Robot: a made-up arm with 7 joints.
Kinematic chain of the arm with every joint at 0, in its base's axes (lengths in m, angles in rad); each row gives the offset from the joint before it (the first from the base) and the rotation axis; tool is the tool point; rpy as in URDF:
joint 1: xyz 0 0 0.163 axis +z
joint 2: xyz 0 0 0 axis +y
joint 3: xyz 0 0 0.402 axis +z
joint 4: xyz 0.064 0 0 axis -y
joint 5: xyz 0.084 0 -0.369 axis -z
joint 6: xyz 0 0 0 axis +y
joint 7: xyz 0.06 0 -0.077 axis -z
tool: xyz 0 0 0 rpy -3.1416 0 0
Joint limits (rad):
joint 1: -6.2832..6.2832
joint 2: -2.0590..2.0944
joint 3: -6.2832..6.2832
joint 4: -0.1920..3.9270
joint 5: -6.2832..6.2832
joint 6: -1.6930..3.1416
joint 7: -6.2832..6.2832
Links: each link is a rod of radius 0.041 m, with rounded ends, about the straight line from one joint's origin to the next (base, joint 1, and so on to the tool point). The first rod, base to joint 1, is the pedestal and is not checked.
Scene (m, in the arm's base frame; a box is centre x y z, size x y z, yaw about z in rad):
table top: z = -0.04
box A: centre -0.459 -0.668 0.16 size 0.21 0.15 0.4 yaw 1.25
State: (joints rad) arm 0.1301 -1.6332 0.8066 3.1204 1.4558 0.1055 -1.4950
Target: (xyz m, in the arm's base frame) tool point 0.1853 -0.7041 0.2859
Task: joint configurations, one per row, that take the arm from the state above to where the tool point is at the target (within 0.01 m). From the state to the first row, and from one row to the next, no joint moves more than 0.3 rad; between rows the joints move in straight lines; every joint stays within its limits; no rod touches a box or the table.
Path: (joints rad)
1: 0.3393 -1.5410 0.6137 3.0255 1.5365 0.3477 -1.4944
2: 0.5484 -1.4488 0.4207 2.9306 1.6172 0.5900 -1.4939
3: 0.7576 -1.3567 0.2278 2.8356 1.6979 0.8322 -1.4933
4: 0.9667 -1.2645 0.0348 2.7407 1.7787 1.0745 -1.4927
5: 1.2183 -1.2478 0.1123 2.8408 1.6013 1.0283 -1.3134
6: 1.4698 -1.2311 0.1898 2.9409 1.4239 0.9822 -1.1341
7: 1.7213 -1.2144 0.2673 3.0409 1.2466 0.9360 -0.9549
8: 1.9729 -1.1976 0.3449 3.1410 1.0692 0.8899 -0.7756
9: 1.8315 -1.2162 0.5365 3.3216 1.1456 0.6573 -0.9554
10: 1.6900 -1.2348 0.7281 3.5023 1.2219 0.4247 -1.1353
11: 1.5486 -1.2534 0.9198 3.6829 1.2983 0.1921 -1.3151
12: 1.4071 -1.2720 1.1114 3.8635 1.3746 -0.0405 -1.4950

